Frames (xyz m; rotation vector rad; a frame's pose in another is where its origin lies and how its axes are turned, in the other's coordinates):
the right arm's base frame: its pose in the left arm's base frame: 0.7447 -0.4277 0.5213 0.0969 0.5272 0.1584
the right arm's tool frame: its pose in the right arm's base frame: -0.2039 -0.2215 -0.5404 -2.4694 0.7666 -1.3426
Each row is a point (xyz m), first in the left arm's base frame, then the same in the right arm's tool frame.
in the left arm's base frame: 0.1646 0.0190 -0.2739
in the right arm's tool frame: -0.5902 -0.3875 0.3749
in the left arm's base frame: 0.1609 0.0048 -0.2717
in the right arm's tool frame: -0.5854 -0.3745 0.3695
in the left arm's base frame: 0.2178 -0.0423 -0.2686
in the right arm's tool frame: -0.5152 -0.3578 0.3853
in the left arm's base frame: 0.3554 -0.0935 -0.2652
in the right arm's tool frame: -0.3776 -0.3699 0.4353
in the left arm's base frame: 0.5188 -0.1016 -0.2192
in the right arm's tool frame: -0.2268 -0.4429 0.4638
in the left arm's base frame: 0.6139 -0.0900 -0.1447
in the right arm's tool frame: -0.1318 -0.5145 0.4399
